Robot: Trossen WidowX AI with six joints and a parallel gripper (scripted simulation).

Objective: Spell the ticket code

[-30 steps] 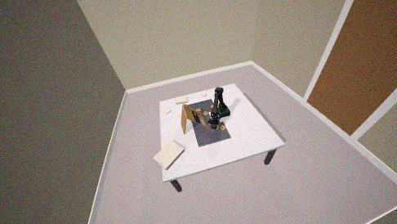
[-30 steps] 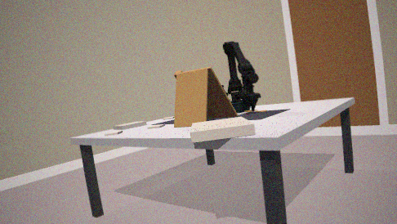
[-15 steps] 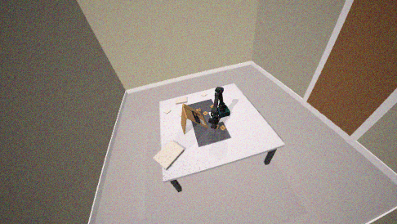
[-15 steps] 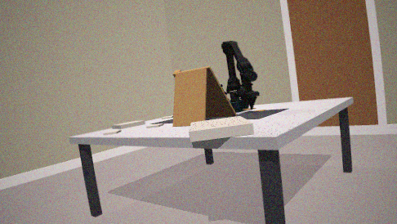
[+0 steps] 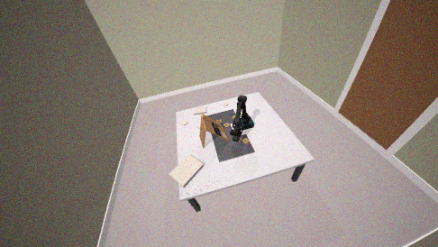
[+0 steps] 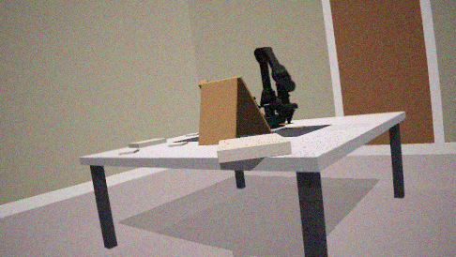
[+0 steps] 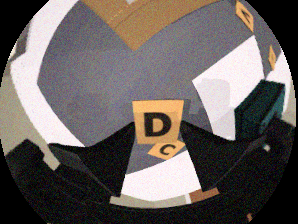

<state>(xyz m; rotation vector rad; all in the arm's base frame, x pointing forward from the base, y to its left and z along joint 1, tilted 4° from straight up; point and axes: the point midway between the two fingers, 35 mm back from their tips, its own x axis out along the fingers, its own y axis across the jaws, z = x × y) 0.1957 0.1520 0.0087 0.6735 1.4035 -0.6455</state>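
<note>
The white ticket lies 120 mm ahead of my gripper tip, 130 mm to the right of it and 40 mm above it. From my gripper tip the other things lie so: cream book (630 mm ahead, 70 mm to the left, 10 mm below); orange letter tile (right at my gripper tip); dark mat (190 mm to the right, 30 mm below).
</note>
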